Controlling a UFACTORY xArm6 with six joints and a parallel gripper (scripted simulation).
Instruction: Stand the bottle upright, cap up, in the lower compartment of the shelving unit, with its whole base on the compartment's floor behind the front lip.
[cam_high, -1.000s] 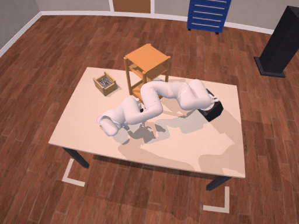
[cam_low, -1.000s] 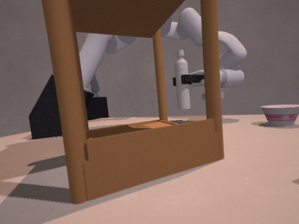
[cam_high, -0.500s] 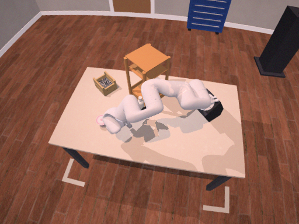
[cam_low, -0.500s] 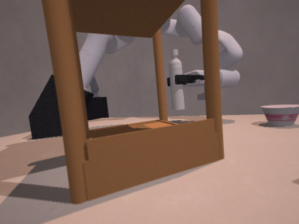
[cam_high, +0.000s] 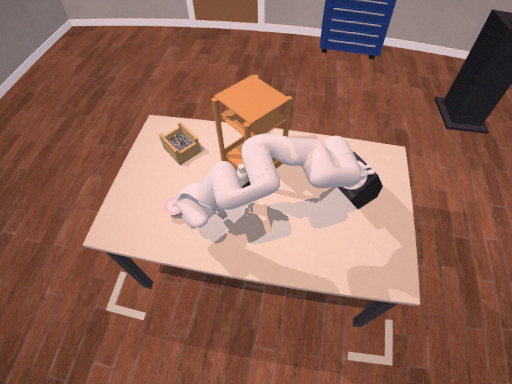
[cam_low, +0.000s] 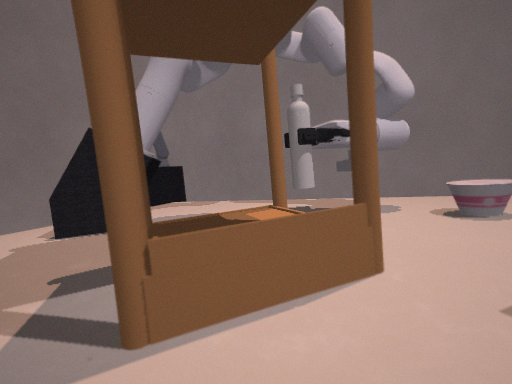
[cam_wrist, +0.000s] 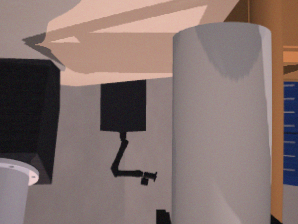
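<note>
Right now my hand is 26 cm to the left of the shelving unit, 3 cm below it and 2 cm past it. Round my hand: small wooden crate (37 cm ahead, 30 cm to the right, 13 cm below); then pink-striped bowl (31 cm ahead, 14 cm below, 7 cm to the left).
</note>
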